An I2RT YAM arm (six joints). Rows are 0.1 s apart.
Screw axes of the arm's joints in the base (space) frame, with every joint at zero. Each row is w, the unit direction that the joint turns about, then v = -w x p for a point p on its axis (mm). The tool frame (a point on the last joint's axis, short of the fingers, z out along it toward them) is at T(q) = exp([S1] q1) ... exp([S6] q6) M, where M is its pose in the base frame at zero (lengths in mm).
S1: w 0 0 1 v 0 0 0
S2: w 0 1 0 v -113.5 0 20
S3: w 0 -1 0 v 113.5 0 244
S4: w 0 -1 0 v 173.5 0 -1
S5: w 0 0 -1 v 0 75 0
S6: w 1 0 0 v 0 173.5 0
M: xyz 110.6 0 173.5 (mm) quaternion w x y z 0.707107 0 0.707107 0
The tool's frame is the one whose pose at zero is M.
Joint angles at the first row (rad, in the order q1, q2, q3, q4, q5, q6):
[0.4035, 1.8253, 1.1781, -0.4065, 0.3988, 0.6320]
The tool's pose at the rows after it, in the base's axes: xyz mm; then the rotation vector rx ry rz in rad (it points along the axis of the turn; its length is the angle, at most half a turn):
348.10, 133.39, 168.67, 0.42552, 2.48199, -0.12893
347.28, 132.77, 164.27, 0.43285, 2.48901, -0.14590
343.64, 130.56, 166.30, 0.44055, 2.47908, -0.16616
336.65, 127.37, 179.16, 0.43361, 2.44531, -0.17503
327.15, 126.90, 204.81, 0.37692, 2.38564, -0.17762
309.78, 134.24, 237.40, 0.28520, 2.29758, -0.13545
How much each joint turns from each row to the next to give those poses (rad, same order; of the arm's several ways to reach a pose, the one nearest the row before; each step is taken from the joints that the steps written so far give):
[-0.0001, 0.0230, 0.0015, 0.0000, 0.0046, 0.0076]
[0.0000, 0.0078, -0.0060, -0.0016, 0.0077, 0.0062]
[0.0000, -0.0167, -0.0139, -0.0045, 0.0184, 0.0031]
[0.0016, -0.0536, -0.0200, -0.0046, 0.0230, -0.0122]
[0.0122, -0.0841, -0.0091, -0.0062, 0.0306, -0.0519]
[0.0429, -0.1119, -0.0168, 0.0183, 0.0231, -0.0630]

